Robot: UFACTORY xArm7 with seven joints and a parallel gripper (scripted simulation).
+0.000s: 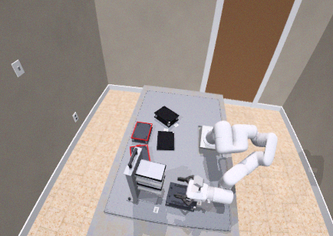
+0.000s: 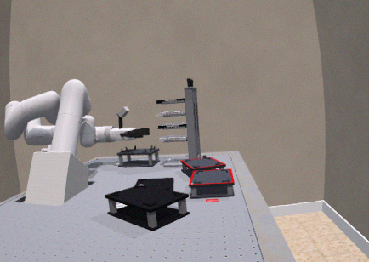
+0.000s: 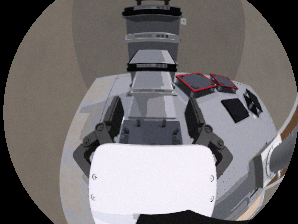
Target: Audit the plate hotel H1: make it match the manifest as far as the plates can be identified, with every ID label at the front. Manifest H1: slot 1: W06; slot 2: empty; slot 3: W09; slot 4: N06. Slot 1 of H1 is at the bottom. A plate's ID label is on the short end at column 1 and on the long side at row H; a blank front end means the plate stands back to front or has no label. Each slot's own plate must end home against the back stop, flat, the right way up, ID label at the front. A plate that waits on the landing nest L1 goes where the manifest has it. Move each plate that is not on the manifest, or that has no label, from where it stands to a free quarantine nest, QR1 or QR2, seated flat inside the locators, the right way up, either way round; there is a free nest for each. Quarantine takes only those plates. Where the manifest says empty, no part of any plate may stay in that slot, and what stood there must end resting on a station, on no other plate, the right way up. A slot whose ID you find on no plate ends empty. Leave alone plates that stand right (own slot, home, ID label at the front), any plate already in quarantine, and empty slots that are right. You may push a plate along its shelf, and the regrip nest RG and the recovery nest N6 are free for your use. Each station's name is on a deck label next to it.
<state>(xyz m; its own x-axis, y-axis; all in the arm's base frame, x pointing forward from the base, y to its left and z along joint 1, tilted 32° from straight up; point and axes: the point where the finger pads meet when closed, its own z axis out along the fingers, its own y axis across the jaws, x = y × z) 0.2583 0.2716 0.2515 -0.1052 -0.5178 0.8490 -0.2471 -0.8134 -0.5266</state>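
Right now my hand is 14 cm short of the grey plate, 3 cm to the left of it and 2 cm below it. From my hand the other things lie so: plate hotel H1: 21 cm ahead, 5 cm to the right, 2 cm above; then pale plate: 14 cm ahead, 8 cm above, 3 cm to the right.
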